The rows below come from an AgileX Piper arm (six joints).
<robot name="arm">
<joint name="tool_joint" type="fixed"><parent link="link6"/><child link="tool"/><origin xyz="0 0 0" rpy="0 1.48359 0"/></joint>
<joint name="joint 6" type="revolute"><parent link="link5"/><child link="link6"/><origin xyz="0.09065 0 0.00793" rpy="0 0 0"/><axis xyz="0.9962 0 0.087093"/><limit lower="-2.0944" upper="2.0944"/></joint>
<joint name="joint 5" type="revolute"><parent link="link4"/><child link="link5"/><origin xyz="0 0 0" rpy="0 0 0"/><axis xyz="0 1 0"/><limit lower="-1.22" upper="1.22"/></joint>
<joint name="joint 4" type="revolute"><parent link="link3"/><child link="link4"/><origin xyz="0.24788 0 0.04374" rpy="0 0 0"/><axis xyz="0.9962 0 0.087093"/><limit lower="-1.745" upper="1.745"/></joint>
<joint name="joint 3" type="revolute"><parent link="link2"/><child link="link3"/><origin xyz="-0.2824 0 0.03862" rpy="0 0 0"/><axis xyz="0 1 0"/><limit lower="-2.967" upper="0"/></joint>
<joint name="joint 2" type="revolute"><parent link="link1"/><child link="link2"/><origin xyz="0 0 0" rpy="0 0 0"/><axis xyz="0 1 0"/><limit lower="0" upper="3.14"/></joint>
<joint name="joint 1" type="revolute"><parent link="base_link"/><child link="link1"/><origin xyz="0 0 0.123" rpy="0 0 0"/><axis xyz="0 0 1"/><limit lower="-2.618" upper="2.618"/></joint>
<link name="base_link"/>
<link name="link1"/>
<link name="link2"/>
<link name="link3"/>
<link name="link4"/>
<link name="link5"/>
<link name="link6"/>
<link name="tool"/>
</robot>
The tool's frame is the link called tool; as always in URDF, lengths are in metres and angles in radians.
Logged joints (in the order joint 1, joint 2, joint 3, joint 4, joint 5, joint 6), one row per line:
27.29 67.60 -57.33 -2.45 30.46 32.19
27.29 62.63 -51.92 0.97 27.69 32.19
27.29 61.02 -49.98 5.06 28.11 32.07
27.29 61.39 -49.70 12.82 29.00 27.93
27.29 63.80 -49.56 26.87 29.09 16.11
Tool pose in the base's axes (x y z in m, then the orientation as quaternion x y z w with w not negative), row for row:
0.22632 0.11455 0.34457 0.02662 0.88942 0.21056 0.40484
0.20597 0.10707 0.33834 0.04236 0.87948 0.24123 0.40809
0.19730 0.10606 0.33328 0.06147 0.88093 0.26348 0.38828
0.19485 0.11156 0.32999 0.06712 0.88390 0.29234 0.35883
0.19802 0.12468 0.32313 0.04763 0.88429 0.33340 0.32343
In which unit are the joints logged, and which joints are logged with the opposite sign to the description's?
The joints are logged in degrees. Opposite sign: none.
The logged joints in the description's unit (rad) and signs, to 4 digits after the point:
0.4763 1.1798 -1.0006 -0.0428 0.5316 0.5618
0.4763 1.0931 -0.9062 0.0169 0.4833 0.5618
0.4763 1.0650 -0.8723 0.0883 0.4906 0.5597
0.4763 1.0715 -0.8674 0.2238 0.5061 0.4875
0.4763 1.1135 -0.8650 0.4690 0.5077 0.2812

